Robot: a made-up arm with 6 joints.
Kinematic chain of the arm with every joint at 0, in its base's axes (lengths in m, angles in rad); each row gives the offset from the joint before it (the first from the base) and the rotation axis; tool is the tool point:
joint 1: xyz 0 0 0.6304 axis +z
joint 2: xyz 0.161 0 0 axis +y
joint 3: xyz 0 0 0.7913 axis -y
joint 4: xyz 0 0 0.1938 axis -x
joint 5: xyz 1.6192 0 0 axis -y
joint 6: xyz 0.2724 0 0 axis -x
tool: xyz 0 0 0
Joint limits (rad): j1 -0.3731..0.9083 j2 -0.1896..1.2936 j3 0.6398..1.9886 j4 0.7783..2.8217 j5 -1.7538..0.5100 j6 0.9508..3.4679
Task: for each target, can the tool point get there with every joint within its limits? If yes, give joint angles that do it. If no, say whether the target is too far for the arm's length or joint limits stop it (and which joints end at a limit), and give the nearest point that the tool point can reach.
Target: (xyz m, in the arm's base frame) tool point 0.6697 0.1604 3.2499
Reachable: yes | joints 0.1972 0.3897 1.7337 1.2085 0.1026 2.4726
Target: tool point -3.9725 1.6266 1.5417
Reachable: no: too far | nearest point -1.2591 0.4049 2.5513 | short by 3.142 m
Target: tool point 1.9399 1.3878 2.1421
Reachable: yes | joints 0.6299 1.0614 1.5710 2.6627 -0.1705 3.0779
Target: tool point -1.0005 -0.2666 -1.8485
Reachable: no: joint limits stop it (at a limit: joint 1, joint 2, joint 3, joint 4, joint 5) | nearest point 1.9521 -0.9660 -0.1053 | short by 3.499 m
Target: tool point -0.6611 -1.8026 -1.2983
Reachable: no: joint limits stop it (at a limit: joint 1, joint 2, joint 3, joint 4, joint 5) | nearest point 1.9521 -0.9660 -0.1053 | short by 2.992 m
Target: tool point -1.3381 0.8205 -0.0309
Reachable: no: joint limits stop it (at a limit: joint 1, joint 2, joint 3, joint 4, joint 5) | nearest point -1.1965 0.3779 2.4407 | short by 2.515 m
